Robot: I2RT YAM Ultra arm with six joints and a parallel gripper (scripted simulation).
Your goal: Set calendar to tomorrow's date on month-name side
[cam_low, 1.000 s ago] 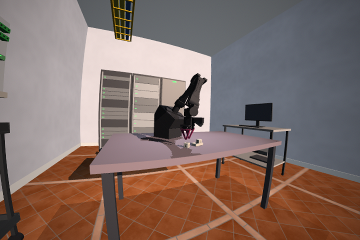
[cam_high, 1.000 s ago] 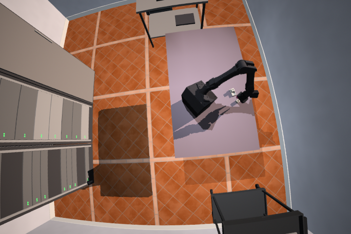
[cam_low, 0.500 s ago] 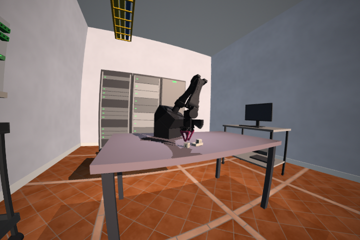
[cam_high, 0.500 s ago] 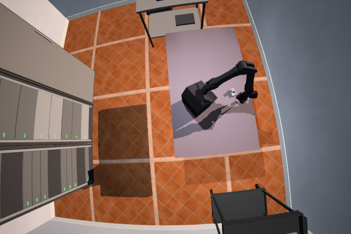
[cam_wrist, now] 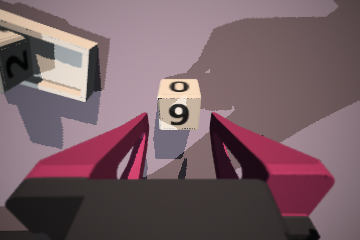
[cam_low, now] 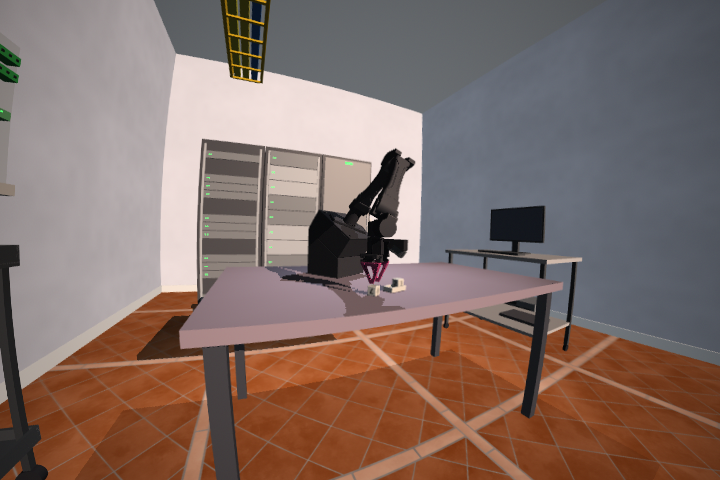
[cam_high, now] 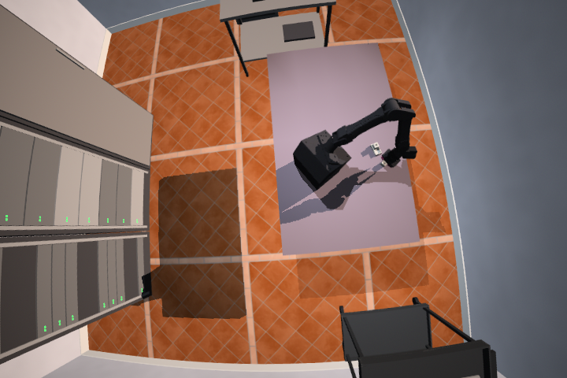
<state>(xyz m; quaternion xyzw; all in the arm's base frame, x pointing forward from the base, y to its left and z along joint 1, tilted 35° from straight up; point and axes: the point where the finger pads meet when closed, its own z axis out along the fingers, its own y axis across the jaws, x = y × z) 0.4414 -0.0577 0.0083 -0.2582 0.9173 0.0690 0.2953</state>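
Now: hand 3 cm above the cream digit cube. From my hand the other things lie so: cream tray 4 cm behind, 10 cm to the left, 4 cm below.
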